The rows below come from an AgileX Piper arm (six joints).
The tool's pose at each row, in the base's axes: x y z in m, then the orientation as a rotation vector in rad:
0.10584, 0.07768, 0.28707, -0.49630, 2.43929, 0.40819
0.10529, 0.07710, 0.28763, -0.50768, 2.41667, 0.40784
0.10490, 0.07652, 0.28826, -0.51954, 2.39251, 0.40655
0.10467, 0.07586, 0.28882, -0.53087, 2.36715, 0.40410
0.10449, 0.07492, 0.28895, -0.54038, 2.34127, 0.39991
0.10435, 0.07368, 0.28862, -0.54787, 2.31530, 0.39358
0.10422, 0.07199, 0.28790, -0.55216, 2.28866, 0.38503
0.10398, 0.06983, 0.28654, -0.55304, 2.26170, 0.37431
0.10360, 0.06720, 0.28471, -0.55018, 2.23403, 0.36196
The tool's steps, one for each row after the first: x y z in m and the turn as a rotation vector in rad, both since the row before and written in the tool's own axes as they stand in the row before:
0.00021, -0.00018, -0.00094, -0.00206, -0.01845, -0.01369
0.00003, -0.00023, -0.00091, -0.00154, -0.01967, -0.01476
-0.00003, -0.00038, -0.00081, -0.00058, -0.02083, -0.01514
0.00029, -0.00071, -0.00058, 0.00115, -0.02167, -0.01465
0.00065, -0.00105, -0.00037, 0.00327, -0.02214, -0.01404
0.00105, -0.00148, -0.00029, 0.00588, -0.02349, -0.01284
0.00172, -0.00189, -0.00013, 0.00857, -0.02455, -0.01140
0.00230, -0.00225, -0.00013, 0.01107, -0.02609, -0.00968

